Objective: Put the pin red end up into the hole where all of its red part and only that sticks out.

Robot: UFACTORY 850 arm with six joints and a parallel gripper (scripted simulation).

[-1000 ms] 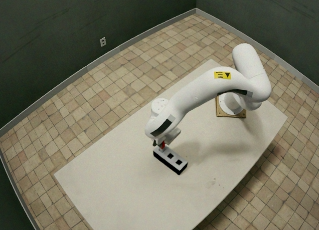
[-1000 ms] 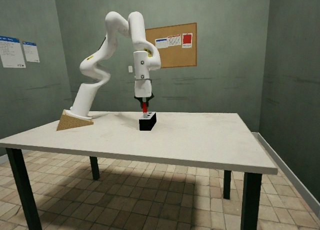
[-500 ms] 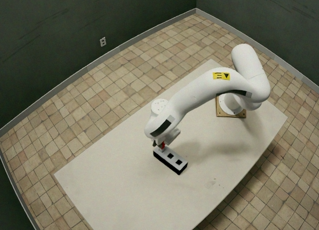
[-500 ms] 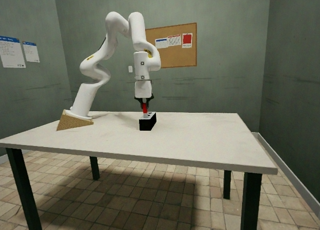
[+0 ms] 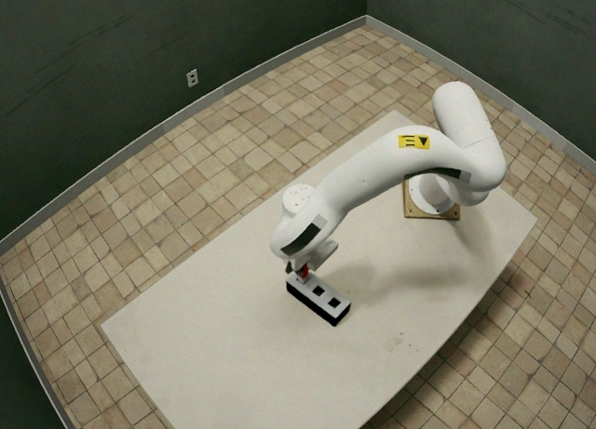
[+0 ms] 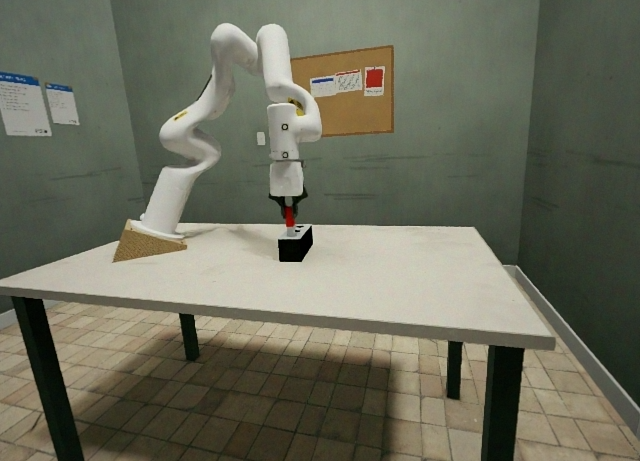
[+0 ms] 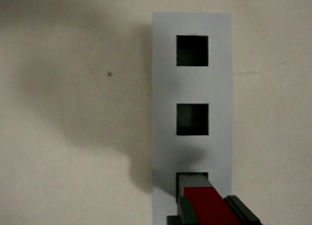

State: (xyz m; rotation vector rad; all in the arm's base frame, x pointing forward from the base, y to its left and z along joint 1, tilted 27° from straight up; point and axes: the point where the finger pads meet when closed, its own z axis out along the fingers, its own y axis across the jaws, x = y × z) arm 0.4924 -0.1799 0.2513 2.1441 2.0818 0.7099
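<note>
The black block lies 110 mm below my hand and 60 mm to the left of it. The rest, counted from my hand: pin 10 mm below.
</note>
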